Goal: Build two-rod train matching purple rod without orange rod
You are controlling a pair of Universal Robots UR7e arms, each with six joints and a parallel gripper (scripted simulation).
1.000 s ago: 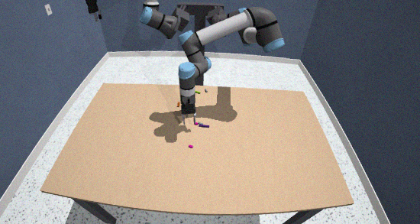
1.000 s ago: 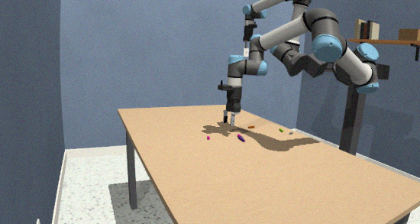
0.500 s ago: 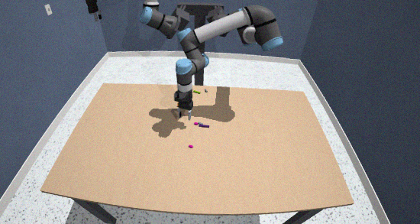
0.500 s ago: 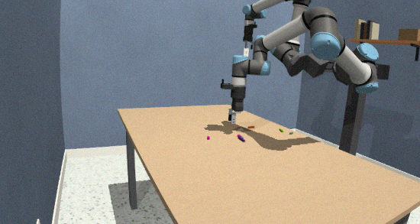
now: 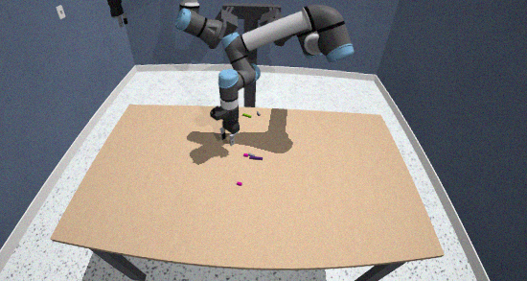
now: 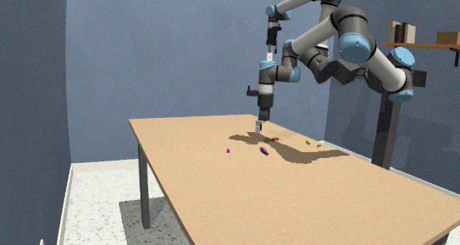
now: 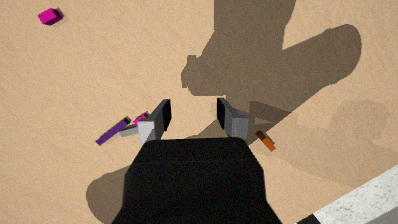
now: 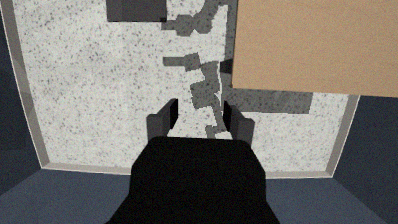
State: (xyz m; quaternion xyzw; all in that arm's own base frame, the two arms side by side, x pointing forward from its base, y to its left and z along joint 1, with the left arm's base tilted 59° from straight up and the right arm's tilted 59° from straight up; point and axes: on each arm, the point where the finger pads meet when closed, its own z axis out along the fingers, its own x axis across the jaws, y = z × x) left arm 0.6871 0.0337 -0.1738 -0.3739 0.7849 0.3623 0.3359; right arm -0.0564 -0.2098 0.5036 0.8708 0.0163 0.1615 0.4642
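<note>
Right now my left hand is 14 cm past the orange rod, 8 cm above it and 1 cm to the left of it. The rest, counted from my left hand: lime rod (25 cm behind, 12 cm to the left, 8 cm below); then purple rod (12 cm to the left, 8 cm below, 7 cm ahead).
</note>
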